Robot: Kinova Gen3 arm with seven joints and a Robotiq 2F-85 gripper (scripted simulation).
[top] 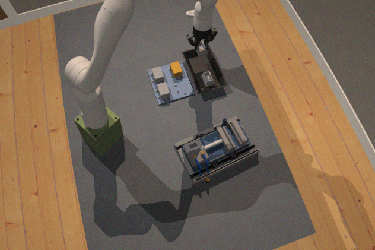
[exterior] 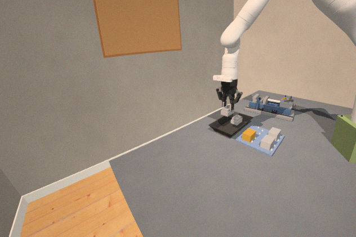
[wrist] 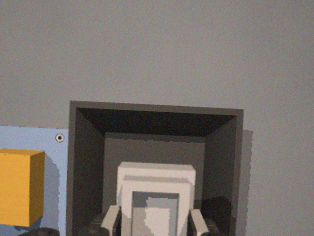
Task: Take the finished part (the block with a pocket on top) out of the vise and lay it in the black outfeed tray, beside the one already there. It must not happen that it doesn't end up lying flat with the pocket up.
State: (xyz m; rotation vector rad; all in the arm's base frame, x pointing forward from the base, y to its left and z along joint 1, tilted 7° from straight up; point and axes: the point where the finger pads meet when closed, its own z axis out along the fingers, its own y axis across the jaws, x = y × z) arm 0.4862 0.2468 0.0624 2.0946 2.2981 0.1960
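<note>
The tray floor lies 50 mm to the right of my hand and 140 mm below it. Round my hand: orange block (120 mm behind, 20 mm to the right, 120 mm below); light blue fixture plate (160 mm behind, 70 mm to the right, 140 mm below); cylinder rod (60 mm behind, 430 mm to the right, 70 mm below).
</note>
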